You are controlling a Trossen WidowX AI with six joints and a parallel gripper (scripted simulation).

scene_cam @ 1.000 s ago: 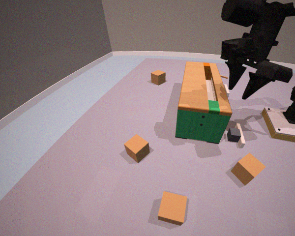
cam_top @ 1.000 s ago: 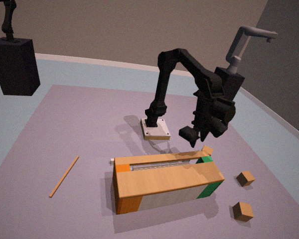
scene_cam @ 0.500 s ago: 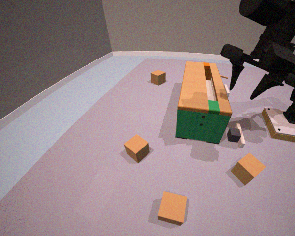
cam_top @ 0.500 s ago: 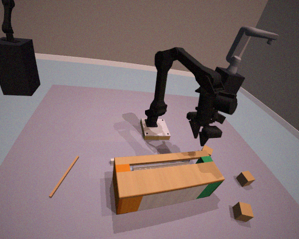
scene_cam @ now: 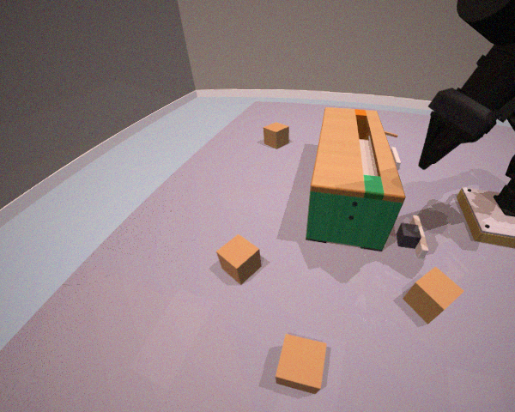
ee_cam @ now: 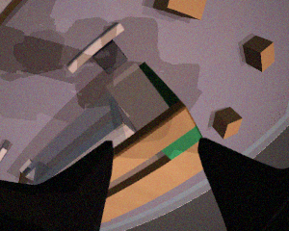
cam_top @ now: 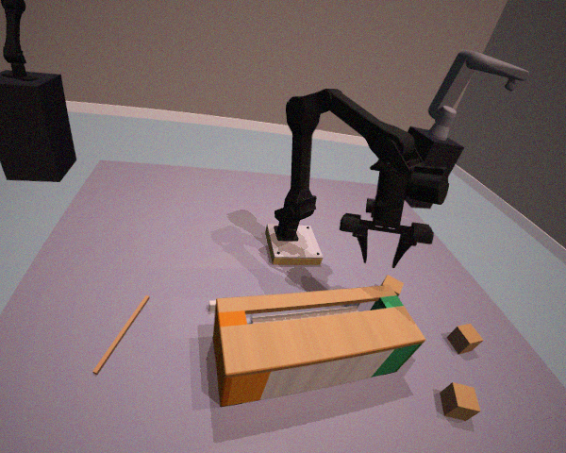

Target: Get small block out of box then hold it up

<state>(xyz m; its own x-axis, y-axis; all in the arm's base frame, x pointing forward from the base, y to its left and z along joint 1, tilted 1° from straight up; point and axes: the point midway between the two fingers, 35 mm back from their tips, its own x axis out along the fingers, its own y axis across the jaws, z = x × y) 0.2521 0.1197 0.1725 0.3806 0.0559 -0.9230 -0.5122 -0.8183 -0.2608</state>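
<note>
My gripper tip is now 150 mm above the dark block and 20 mm past it. Also, from my gripper tip: box (150 mm to the right, 100 mm below, 60 mm ahead); thin wooden stick (530 mm to the right, 160 mm below, 20 mm ahead).
</note>
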